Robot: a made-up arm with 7 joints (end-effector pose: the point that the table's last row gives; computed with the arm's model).
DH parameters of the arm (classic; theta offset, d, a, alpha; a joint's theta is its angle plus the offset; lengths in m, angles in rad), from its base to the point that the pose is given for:
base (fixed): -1.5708 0.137 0 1.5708
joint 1: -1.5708 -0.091 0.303 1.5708
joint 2: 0 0.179 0.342 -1.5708
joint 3: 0 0.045 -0.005 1.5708
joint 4: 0 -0.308 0.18 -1.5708
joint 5: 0 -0.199 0.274 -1.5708
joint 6: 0 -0.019 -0.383 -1.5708
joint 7: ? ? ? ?
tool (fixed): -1.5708 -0.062 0 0
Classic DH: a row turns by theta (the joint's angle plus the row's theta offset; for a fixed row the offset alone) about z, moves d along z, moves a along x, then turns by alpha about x.
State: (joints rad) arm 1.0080 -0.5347 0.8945 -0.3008 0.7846 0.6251 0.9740
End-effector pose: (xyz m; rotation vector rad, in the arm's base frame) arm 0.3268 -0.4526 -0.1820 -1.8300 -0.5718 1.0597
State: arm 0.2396 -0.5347 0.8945 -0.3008 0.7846 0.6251 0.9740
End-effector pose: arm 0.3268 -0.1037 -0.4069 -1.1504 -0.8374 0.6937
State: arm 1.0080 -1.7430 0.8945 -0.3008 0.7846 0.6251 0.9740
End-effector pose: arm 0.4084 -0.1297 0.0217 -1.8628 -2.0298 1.0311
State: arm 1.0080 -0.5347 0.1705 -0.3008 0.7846 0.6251 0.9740
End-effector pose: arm 0.3785 -0.5087 -0.2568 -1.0618 -0.7950 1.1114
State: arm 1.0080 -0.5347 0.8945 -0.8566 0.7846 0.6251 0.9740
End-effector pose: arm 0.3389 -0.3626 -0.2003 -1.8333 -0.8835 1.6118
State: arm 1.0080 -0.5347 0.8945 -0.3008 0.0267 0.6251 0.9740
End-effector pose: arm 0.2202 -0.3393 -0.1710 -1.0129 -0.5861 1.2371
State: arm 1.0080 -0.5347 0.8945 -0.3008 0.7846 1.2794 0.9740
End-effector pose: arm 0.1672 -0.6716 -0.0652 -1.8454 -0.2820 1.7803
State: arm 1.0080 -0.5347 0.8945 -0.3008 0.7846 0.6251 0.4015
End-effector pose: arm 0.3660 -0.4501 -0.1296 -2.3165 -0.9469 0.9551
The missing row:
joint 7: 1.5708 0.163 0.098 -1.5708
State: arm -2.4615 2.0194 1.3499 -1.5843 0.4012 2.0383 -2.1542
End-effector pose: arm 0.0311 0.4937 0.6054 1.5274 0.4562 -1.8080
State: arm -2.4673 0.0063 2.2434 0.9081 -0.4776 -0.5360 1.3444
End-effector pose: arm 0.3260 0.1453 0.2053 1.7565 1.3474 -0.9719
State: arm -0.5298 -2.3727 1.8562 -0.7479 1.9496 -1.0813 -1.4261
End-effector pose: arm -0.2495 0.6230 0.3572 -0.8775 -1.7046 1.4882
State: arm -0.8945 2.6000 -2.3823 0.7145 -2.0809 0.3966 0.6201
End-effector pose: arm -0.1935 0.3315 0.7689 0.7628 0.6153 1.8879
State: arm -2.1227 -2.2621 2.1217 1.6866 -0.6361 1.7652 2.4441
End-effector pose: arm 0.6031 -0.0094 0.8235 0.2884 -1.7143 -1.9913
